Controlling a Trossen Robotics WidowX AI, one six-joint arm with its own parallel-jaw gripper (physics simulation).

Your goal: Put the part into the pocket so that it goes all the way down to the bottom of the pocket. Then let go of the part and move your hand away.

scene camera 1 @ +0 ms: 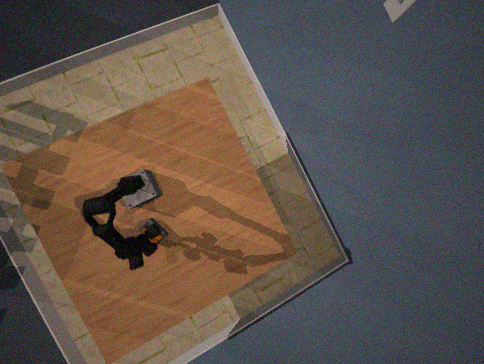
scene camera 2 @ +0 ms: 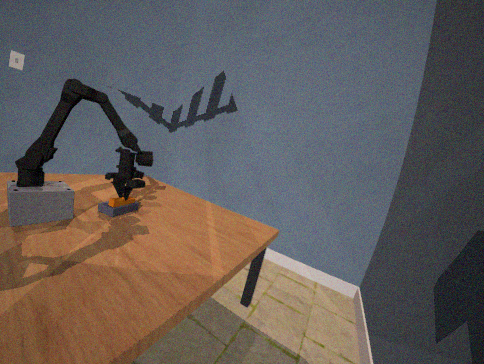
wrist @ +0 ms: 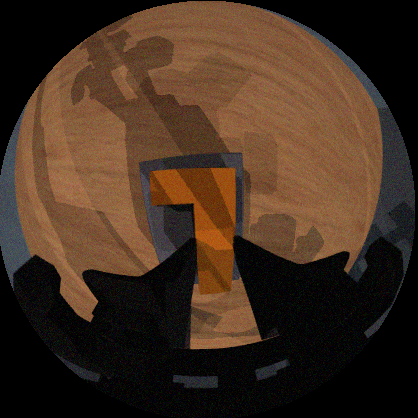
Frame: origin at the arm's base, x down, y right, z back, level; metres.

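Seen in the pictures: gripper, fingertip midpoint: (scene camera 1: pixel 149 235) (scene camera 2: pixel 123 199) (wrist: pixel 214 241); arm's base at its link origin: (scene camera 1: pixel 137 182) (scene camera 2: pixel 29 184).
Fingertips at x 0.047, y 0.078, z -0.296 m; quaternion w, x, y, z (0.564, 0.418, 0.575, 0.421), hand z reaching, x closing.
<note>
Offsets run from my fingertips to a thing's middle. Level surfaces: height alone.
An orange L-shaped part @(dz +0.005, dx +0.012, dy -0.015 m) (scene camera 1: pixel 156 235) (scene camera 2: pixel 121 202) (wrist: pixel 215 195) is between the fingers of my gripper (scene camera 2: pixel 124 197) (wrist: pixel 214 241), which is shut on its long leg. The blue-grey block with the pocket @(dz +0.007, dx +0.040, dy -0.014 m) (scene camera 1: pixel 150 223) (scene camera 2: pixel 118 211) (wrist: pixel 155 230) lies on the table directly under the part. In scene camera 2 the part stands up above the block's rim. In the wrist view its short leg lies across the far end of the pocket, and dark pocket floor shows in the L's inner corner. How deep its underside sits is hidden.
The arm's grey base box (scene camera 1: pixel 144 194) (scene camera 2: pixel 42 205) stands on the wooden table @(dx +0.058 m) (scene camera 1: pixel 200 150) (scene camera 2: pixel 175 260) near the block. The table's edge and corner show to the right in scene camera 2. Shadows of the arm fall across the wood.
</note>
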